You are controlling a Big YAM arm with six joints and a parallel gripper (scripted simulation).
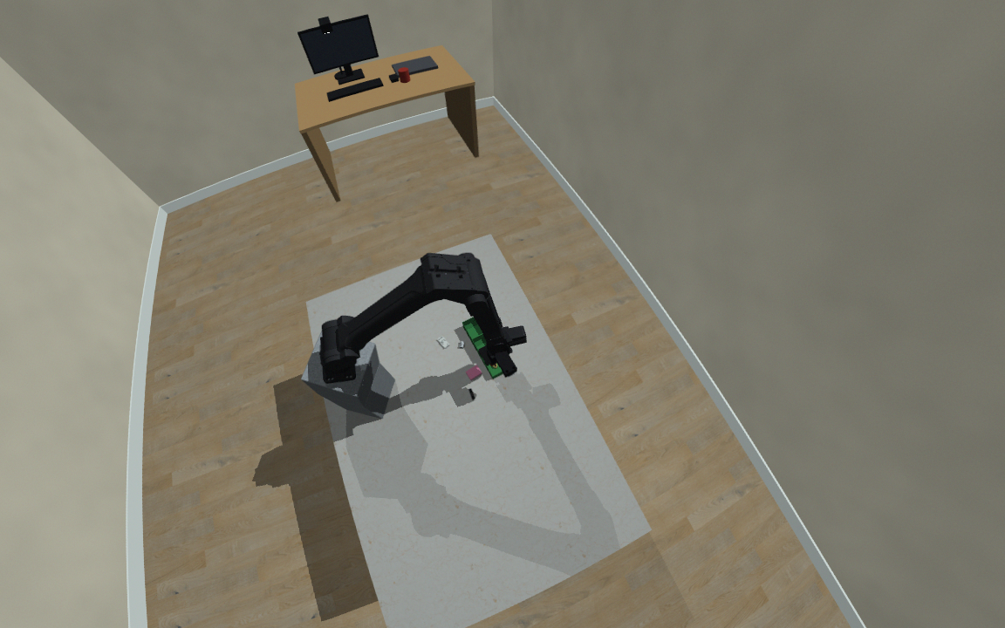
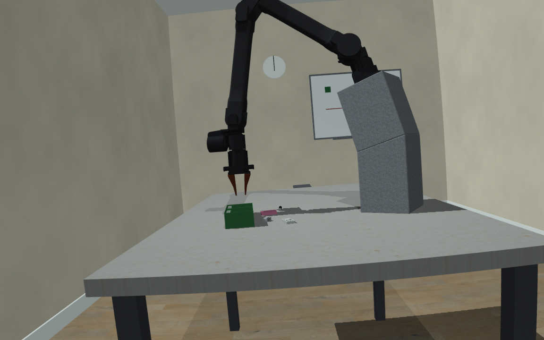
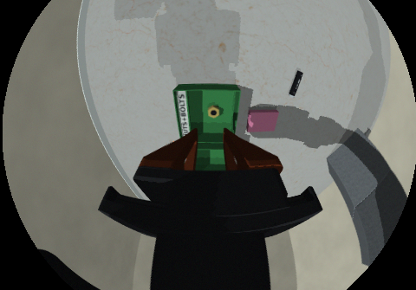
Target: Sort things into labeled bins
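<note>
My gripper is now 110 mm past the grey-white piece, 120 mm to the right of it and 70 mm above it. The rest, counted from my hand: pink eraser (90 mm behind, 70 mm below); brass nut (70 mm below); black battery (120 mm behind, 80 mm to the right, 70 mm below).
</note>
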